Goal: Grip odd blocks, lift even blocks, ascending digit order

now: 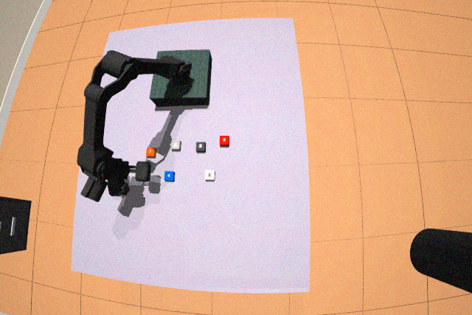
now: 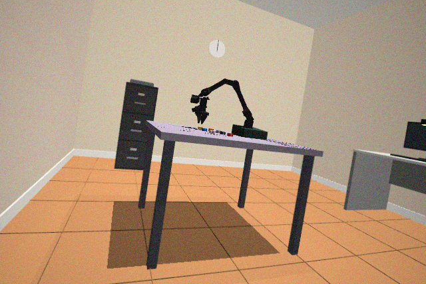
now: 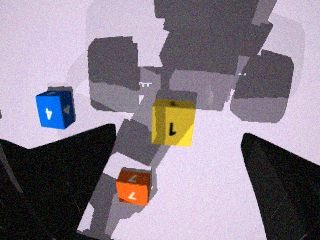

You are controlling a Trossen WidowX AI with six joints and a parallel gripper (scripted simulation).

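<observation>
Now: the dark grey block 80 mm behind my gripper tip, 240 mm to the left of it and 30 mm below it. From my gripper tip the other things lie so: white block (20 mm ahead, 260 mm to the left, 40 mm below); then red block (90 mm behind, 320 mm to the left, 30 mm below).
</observation>
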